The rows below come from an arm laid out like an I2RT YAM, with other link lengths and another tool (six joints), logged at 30 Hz.
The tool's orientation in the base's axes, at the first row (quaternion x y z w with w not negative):
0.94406 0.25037 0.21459 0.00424
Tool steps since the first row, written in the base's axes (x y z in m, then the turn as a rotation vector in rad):
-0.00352 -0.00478 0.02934 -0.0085 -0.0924 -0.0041
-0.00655 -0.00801 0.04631 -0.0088 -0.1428 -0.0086
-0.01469 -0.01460 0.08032 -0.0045 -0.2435 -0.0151
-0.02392 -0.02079 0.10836 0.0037 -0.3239 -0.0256
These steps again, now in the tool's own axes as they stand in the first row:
0.00680 0.00591 -0.02855 -0.0522 0.0763 -0.0089
0.00974 0.00927 -0.04551 -0.0781 0.1198 -0.0100
0.01395 0.01513 -0.08035 -0.1252 0.2091 -0.0123
0.01509 0.01943 -0.11019 -0.1611 0.2821 -0.0075

